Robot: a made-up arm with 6 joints.
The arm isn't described. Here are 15 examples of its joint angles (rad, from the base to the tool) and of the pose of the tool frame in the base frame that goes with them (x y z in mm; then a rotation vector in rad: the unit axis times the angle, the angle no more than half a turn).
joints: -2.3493 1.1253 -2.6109 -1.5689 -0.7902 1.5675
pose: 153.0 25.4 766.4 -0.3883 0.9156 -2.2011
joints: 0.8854 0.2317 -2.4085 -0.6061 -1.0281 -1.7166
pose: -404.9 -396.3 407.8 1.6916 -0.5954 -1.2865
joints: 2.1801 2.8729 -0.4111 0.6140 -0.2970 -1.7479
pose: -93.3 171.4 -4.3 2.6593 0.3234 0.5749
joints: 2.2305 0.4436 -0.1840 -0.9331 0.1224 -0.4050
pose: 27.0 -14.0 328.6 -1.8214 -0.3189 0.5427
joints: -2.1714 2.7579 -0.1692 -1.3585 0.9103 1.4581
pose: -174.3 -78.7 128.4 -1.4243 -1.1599 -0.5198
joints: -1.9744 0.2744 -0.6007 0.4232 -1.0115 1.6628
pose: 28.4 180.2 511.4 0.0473 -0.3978 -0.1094
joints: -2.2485 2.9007 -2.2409 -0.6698 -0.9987 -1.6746
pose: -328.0 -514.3 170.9 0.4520 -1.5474 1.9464
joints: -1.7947 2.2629 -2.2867 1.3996 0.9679 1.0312
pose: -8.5 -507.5 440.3 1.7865 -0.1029 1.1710
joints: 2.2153 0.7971 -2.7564 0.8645 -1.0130 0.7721
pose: 303.5 -265.9 626.2 -1.2681 1.0055 -1.8043
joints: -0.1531 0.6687 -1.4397 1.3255 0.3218 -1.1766
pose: -68.8 50.7 648.0 -0.1787 0.8210 0.1078
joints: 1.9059 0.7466 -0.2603 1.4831 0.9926 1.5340
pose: -93.5 -57.7 371.7 -0.4077 -1.8095 0.0543
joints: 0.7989 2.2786 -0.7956 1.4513 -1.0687 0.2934
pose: 316.0 164.5 206.5 1.0241 1.7692 -0.0448
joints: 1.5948 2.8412 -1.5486 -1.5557 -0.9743 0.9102
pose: -117.1 454.2 25.0 2.4743 -0.9115 -1.4697
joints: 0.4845 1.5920 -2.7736 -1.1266 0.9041 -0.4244
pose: 180.4 -8.2 748.4 -0.1513 1.1097 -1.0841
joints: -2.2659 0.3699 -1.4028 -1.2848 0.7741 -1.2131
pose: 63.3 210.7 566.6 -0.7028 -0.7806 1.2209
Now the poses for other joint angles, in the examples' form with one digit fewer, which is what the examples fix.
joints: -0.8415 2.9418 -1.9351 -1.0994 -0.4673 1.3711
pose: 412 -384 5 1.022 1.951 0.178
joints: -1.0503 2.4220 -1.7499 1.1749 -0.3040 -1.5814
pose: 244 -497 244 0.872 2.062 -1.158
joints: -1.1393 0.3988 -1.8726 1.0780 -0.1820 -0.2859
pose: -159 297 640 0.029 -0.176 -0.347
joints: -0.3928 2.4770 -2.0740 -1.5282 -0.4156 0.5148
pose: 556 -174 287 -0.841 1.685 -0.588
